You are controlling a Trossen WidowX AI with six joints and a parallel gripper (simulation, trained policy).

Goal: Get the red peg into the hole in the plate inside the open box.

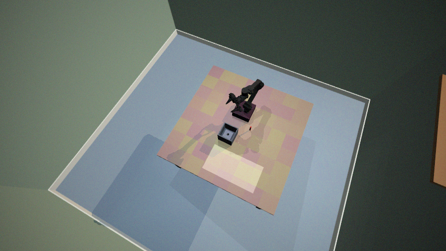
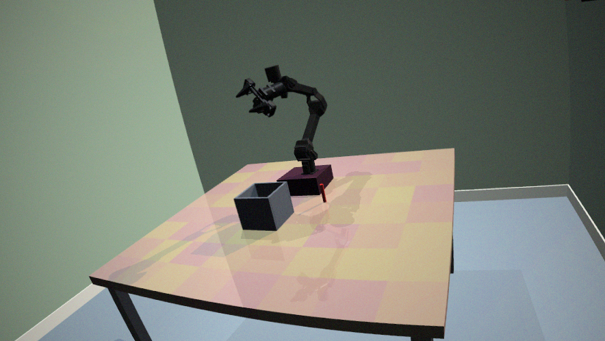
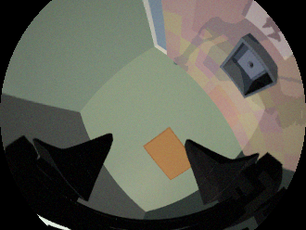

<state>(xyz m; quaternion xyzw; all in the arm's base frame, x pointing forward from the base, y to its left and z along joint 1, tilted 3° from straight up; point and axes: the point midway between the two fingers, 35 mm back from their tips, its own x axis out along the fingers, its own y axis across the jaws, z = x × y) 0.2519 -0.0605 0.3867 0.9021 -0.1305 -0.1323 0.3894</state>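
The red peg lies 43 cm below my gripper tip, 21 cm to the left of it and 11 cm behind it. Round my gripper tip: plate: 43 cm below, 8 cm ahead, 5 cm to the left.
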